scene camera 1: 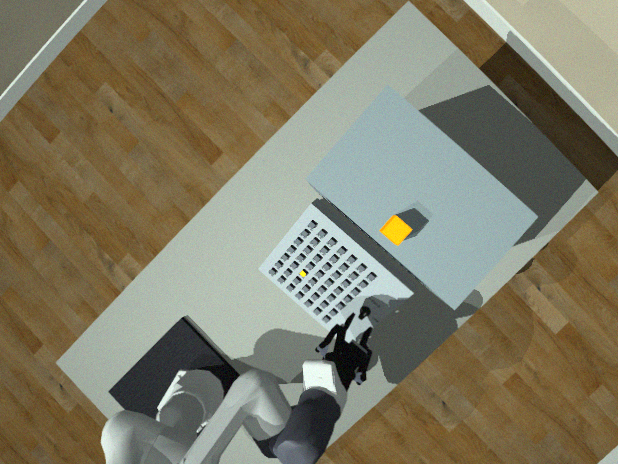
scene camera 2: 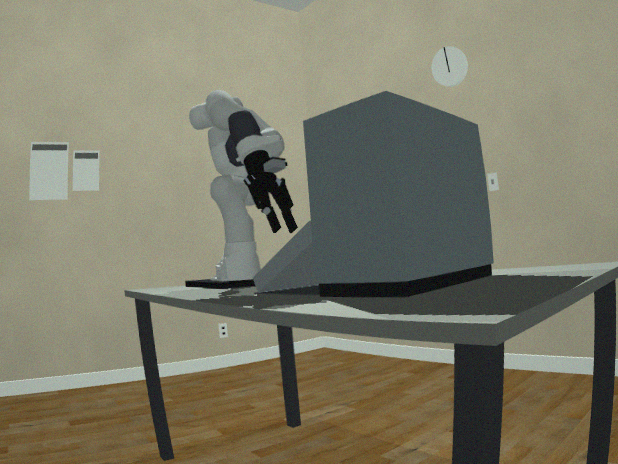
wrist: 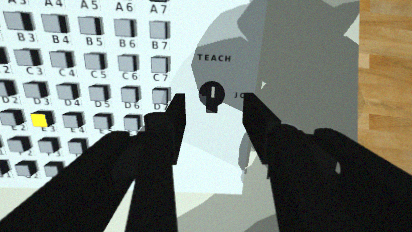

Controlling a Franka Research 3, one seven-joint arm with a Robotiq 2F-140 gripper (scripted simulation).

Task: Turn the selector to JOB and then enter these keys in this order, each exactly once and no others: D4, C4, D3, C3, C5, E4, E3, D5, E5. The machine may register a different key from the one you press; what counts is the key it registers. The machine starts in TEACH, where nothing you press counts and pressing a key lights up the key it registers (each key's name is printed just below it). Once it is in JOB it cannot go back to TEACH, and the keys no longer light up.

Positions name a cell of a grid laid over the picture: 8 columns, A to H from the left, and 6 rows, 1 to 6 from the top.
my gripper: scene camera 1 E5; scene camera 2 D3; wrist E3
